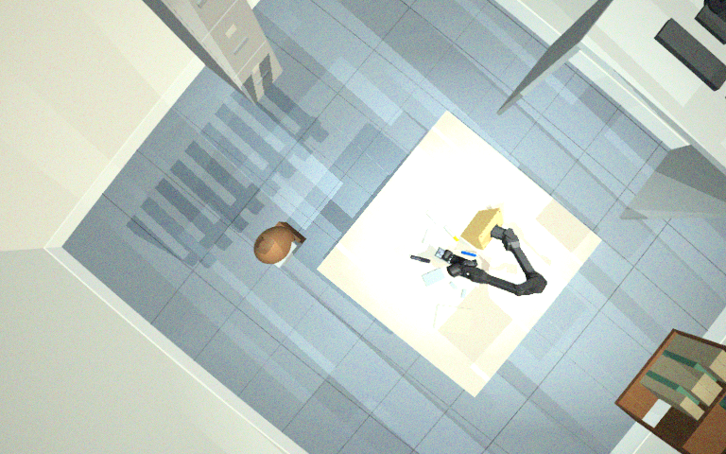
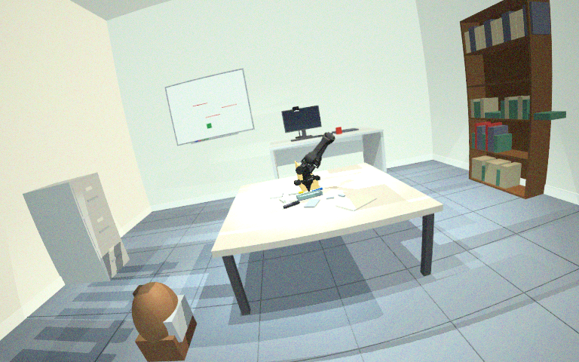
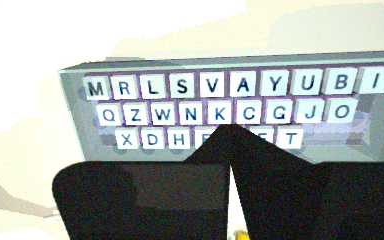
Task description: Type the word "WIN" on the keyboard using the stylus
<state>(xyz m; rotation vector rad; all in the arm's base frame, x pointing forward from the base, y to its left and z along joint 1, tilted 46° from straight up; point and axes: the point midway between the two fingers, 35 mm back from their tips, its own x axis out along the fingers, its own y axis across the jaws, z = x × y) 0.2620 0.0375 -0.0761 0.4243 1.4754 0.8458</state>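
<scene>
My gripper tip is now 1 cm past the W key, 4 cm to the right of it and 3 cm above it. Round my gripper tip: blue stylus 12 cm behind, 10 cm to the left, 3 cm below; then yellow-tipped marker 12 cm behind, 9 cm to the right, 3 cm below; then grey pad 15 cm ahead, 4 cm below.
</scene>
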